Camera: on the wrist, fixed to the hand. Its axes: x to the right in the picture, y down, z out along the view.
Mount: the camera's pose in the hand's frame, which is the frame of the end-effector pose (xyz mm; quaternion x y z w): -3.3 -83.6 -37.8 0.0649 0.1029 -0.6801 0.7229
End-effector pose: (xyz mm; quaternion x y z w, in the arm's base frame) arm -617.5 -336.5 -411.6 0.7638 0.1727 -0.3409 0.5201
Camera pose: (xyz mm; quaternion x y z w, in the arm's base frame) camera -658.6 -268.3 -457.3 0.5036 0.6757 -0.5328 0.0768
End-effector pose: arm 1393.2 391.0 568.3 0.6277 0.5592 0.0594 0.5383
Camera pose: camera 1313.1 394.4 523.6 0.1023 0.8904 -0.2949 0.3313
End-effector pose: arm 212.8 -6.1 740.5 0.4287 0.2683 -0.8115 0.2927
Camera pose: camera 175.7 77.9 740.3 -0.2299 -0.4630 0.7590 0.3958
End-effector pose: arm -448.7 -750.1 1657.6 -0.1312 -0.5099 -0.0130 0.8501
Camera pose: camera -430.7 -840.1 1655.4 0.3085 -0.3712 -0.5680 0.6667
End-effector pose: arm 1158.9 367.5 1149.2 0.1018 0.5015 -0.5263 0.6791
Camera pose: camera 1069.1 359.1 1166.4 -0.1693 0.4675 -0.8644 0.0748
